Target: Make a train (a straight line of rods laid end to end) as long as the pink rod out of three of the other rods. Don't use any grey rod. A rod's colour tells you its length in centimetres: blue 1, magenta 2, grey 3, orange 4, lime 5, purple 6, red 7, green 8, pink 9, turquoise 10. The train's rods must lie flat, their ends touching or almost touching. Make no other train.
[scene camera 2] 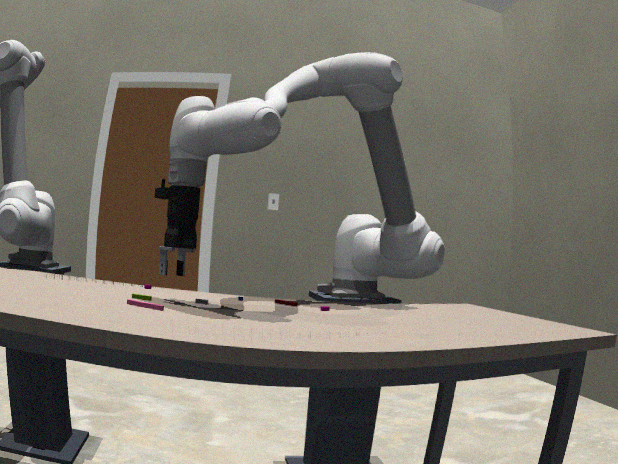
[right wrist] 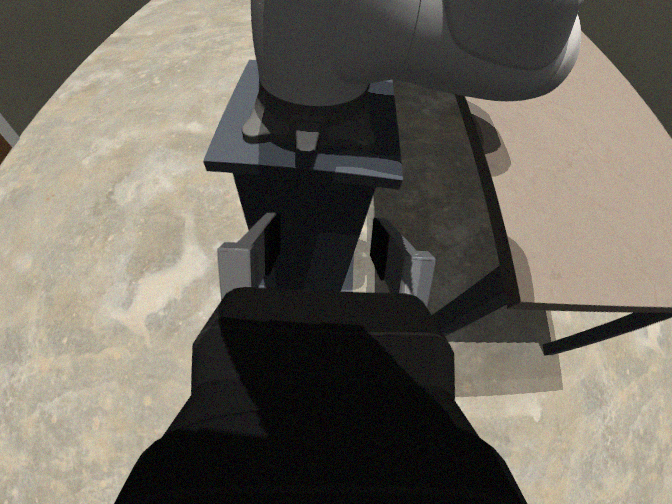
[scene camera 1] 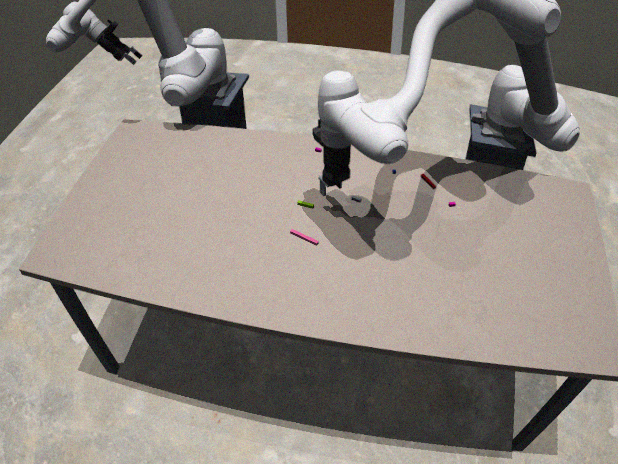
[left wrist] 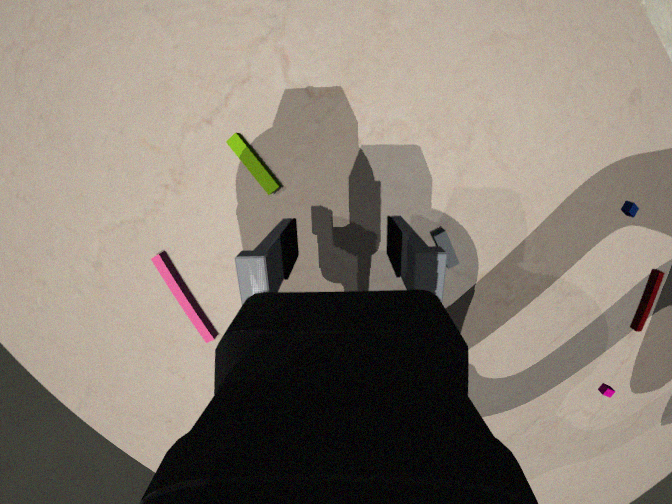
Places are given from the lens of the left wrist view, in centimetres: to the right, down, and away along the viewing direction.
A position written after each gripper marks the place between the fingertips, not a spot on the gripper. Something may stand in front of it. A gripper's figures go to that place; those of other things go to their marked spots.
left gripper (left wrist: 342, 236): 0, -1, 17
pink rod (left wrist: 162, 262): -15, 1, 23
lime rod (left wrist: 237, 142): -7, -8, 20
The marked spots on the lime rod and the pink rod are 12 cm apart.
